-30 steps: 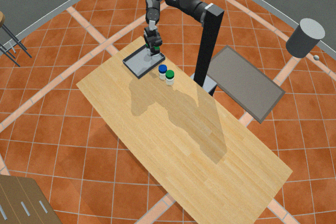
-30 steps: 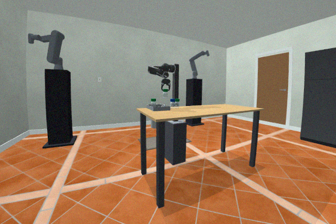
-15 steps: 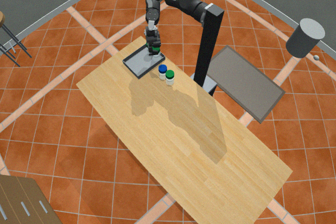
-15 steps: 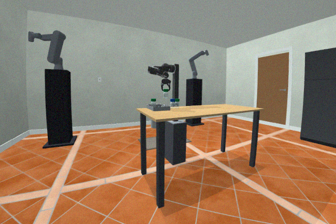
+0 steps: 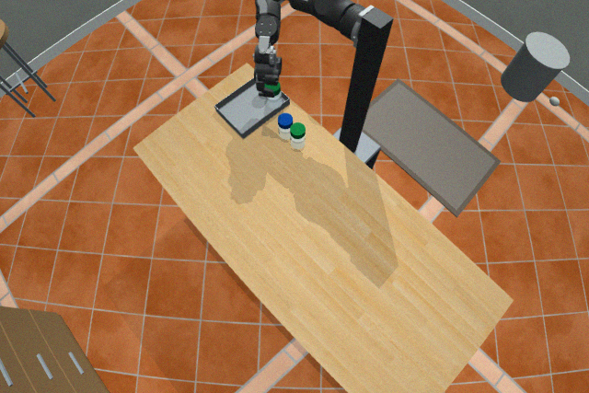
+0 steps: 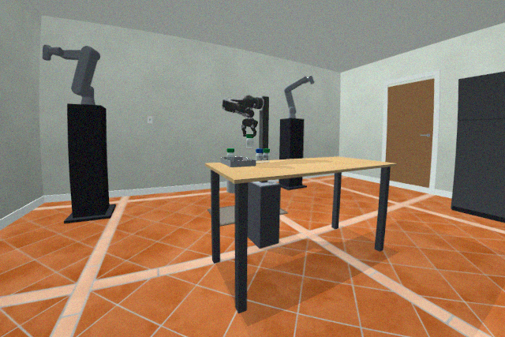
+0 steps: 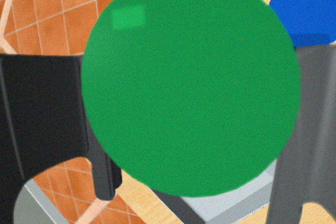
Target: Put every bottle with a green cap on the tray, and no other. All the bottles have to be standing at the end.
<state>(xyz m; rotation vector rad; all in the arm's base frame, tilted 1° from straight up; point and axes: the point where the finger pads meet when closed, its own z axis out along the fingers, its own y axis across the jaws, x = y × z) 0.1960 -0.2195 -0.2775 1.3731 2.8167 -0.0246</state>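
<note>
Now: hand 19 cm above the tray, 10 cm to the left of it and 1 cm short of it. Also, from my hand: blue-capped bottle (16 cm below, 9 cm to the left, 1 cm ahead).
</note>
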